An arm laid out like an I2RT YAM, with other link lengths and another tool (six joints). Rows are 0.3 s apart.
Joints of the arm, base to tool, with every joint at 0 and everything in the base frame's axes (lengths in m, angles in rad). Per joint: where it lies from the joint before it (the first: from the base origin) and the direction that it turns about. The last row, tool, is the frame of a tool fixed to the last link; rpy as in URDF.
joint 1: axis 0 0 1 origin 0 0 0.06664
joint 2: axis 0 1 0 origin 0.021 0.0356 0.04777
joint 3: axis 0 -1 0 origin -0.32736 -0.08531 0
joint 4: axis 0 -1 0 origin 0.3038 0.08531 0.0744
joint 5: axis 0 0 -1 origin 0.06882 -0.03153 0.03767
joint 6: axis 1 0 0 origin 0.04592 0 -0.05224
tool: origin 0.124 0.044 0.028 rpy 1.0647 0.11 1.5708
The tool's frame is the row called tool.
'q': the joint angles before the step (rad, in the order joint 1, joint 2, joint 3, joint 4, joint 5, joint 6). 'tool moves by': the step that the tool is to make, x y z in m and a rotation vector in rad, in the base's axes. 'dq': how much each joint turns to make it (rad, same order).
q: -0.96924, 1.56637, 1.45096, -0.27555, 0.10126, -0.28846
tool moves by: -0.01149, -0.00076, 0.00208, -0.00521, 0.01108, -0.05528
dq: -0.00004, -0.02071, -0.01093, -0.01306, 0.05566, 0.01005
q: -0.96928, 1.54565, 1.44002, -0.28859, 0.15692, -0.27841
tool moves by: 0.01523, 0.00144, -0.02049, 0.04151, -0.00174, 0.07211
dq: 0.00001, 0.03418, -0.01066, 0.01229, -0.07606, -0.00596
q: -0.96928, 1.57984, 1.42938, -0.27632, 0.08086, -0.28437
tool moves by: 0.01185, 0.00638, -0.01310, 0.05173, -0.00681, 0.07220
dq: -0.00097, 0.02475, 0.00548, -0.01956, -0.08105, -0.00012
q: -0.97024, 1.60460, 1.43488, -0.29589, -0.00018, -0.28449
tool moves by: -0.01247, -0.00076, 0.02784, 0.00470, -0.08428, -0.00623
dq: -0.03567, -0.02963, 0.01683, -0.00242, -0.05790, 0.05328
